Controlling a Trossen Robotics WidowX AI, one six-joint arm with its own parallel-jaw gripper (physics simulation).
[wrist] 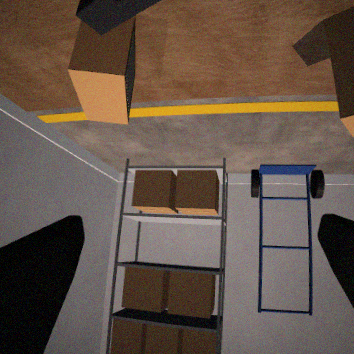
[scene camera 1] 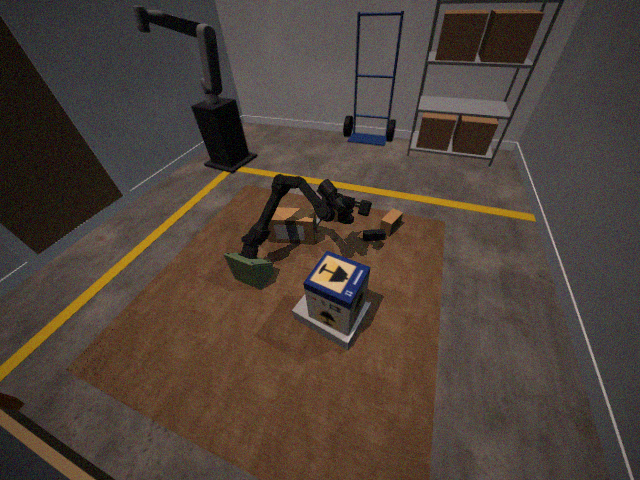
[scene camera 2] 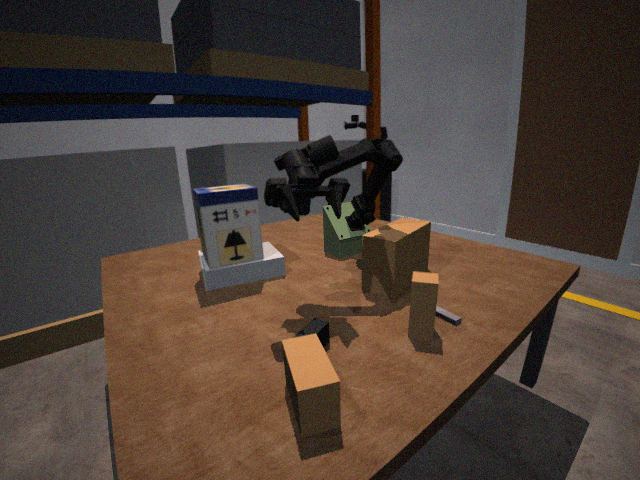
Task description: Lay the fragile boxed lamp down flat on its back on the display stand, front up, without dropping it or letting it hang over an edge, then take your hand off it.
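Note:
The boxed lamp stands upright on the white display stand. Its top is blue with a lamp picture; a pale side with a lamp picture and symbols faces scene camera 2. The box sits toward one side of the stand, and bare stand top shows at its right in the scene camera 2 view. The box and stand do not show in the wrist view. My gripper is open and empty, raised above the table and apart from the box.
A green wedge stands by the arm's base. A large carton, a narrow upright carton, a small carton, a black block and a grey bar are on the table.

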